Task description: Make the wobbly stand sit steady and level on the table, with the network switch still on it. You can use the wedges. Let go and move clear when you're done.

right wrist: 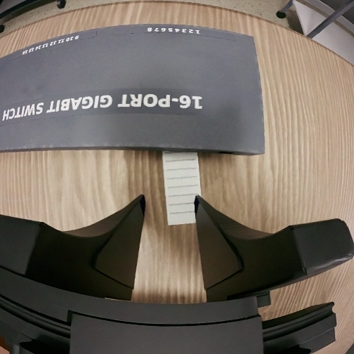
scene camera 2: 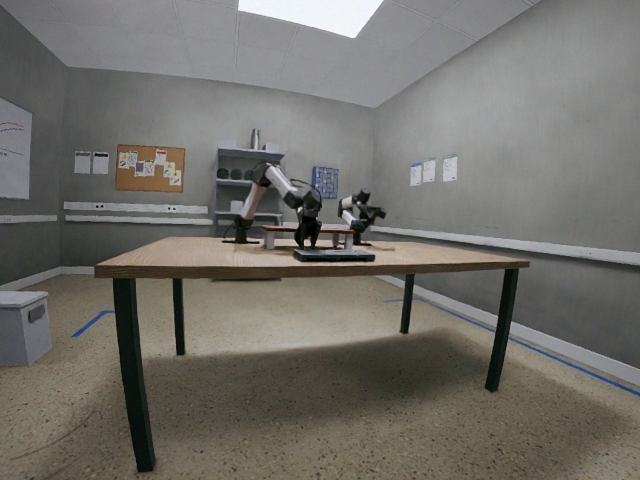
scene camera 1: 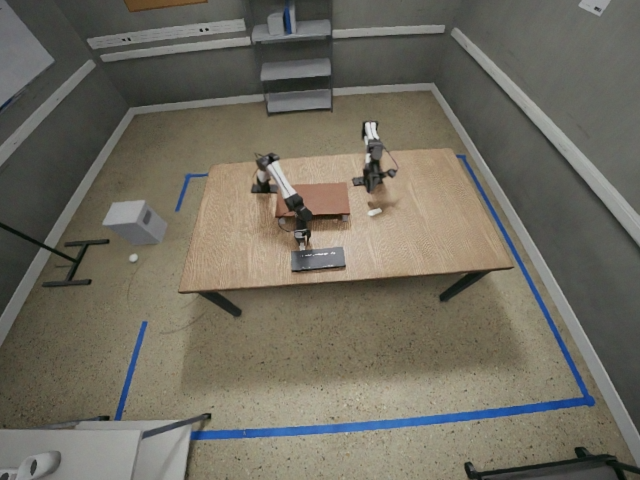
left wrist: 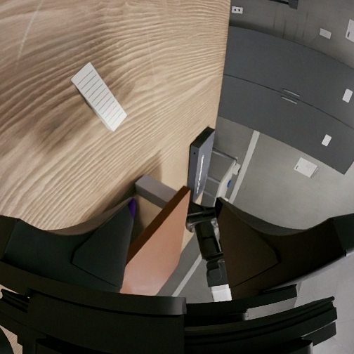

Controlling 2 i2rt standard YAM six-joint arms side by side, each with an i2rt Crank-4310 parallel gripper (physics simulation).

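Places are measured from the left arm's base along level axes (x right, y down, z ahead), in millimetres.
Pixels of known places: left gripper, fingertip midpoint: (scene camera 2: 368,223) (scene camera 1: 369,192); right gripper, fingertip midpoint: (scene camera 1: 303,245); left arm's base, origin of the base link: (scene camera 2: 355,244); right arm's base, origin of the base link: (scene camera 2: 240,242) (scene camera 1: 266,189).
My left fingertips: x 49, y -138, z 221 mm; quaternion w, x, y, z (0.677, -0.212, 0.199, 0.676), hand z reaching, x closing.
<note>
For each thing: its top centre in the pictures, then the offset to it from my left fingertips.
- dark network switch, middle of its top: (scene camera 2: 334,251) (scene camera 1: 317,258) dx +329, dy +108, dz +333 mm
- wedge, middle of its top: (scene camera 1: 374,211) dx -41, dy +126, dz +44 mm
The reddish-brown stand (scene camera 1: 330,198) (left wrist: 162,240) is on the table on grey legs; no switch is on it. The dark network switch (scene camera 1: 317,259) (scene camera 2: 333,256) (left wrist: 200,162) (right wrist: 125,90) lies flat near the table's front edge. One white ridged wedge (right wrist: 182,190) sticks out from the switch's near long side; its far end is hidden. Another wedge (scene camera 1: 374,211) (left wrist: 99,96) lies right of the stand in scene camera 1. My right gripper (right wrist: 169,197) (scene camera 2: 308,246) is open, low beside the first wedge, whose near end is by one fingertip. My left gripper (left wrist: 174,200) is open and empty, away from both wedges.
The wooden table (scene camera 1: 439,227) (scene camera 2: 206,269) carries both arms. My right arm (scene camera 1: 281,178) reaches over the left part of the stand in scene camera 1. The table's front edge runs close beyond the switch.
</note>
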